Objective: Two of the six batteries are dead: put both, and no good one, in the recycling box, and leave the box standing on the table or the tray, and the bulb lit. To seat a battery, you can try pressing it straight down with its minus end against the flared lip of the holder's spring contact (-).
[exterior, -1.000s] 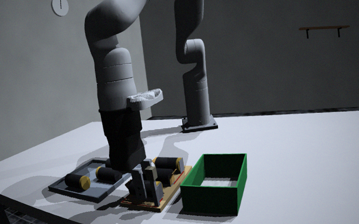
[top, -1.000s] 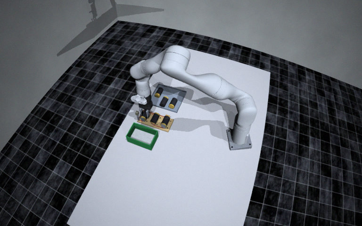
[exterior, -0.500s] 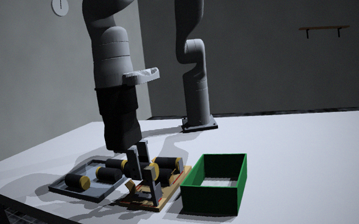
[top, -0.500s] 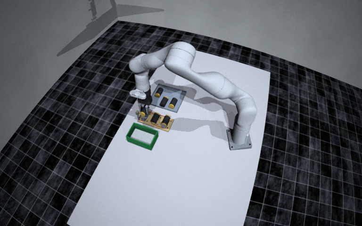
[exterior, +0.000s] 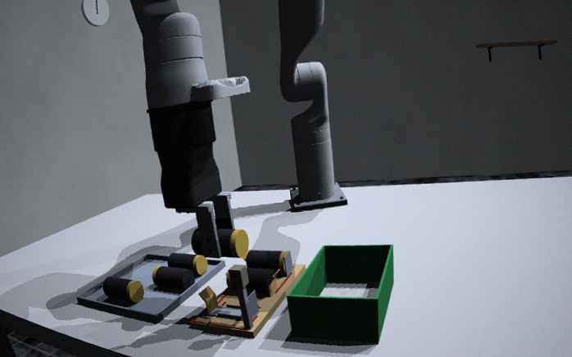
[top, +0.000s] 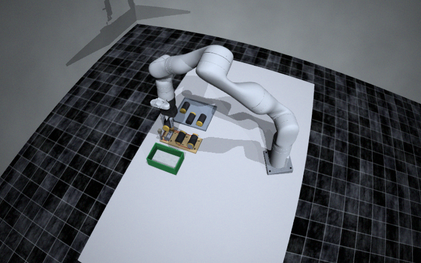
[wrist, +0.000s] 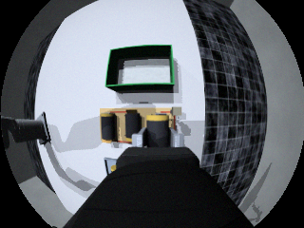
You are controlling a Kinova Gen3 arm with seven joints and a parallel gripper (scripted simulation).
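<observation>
The grey tray lies 5 cm behind my hand, 19 cm to the right of it and 11 cm below it. From my hand the other things lie so: green recycling box 5 cm behind, 14 cm to the left, 10 cm below.
</observation>
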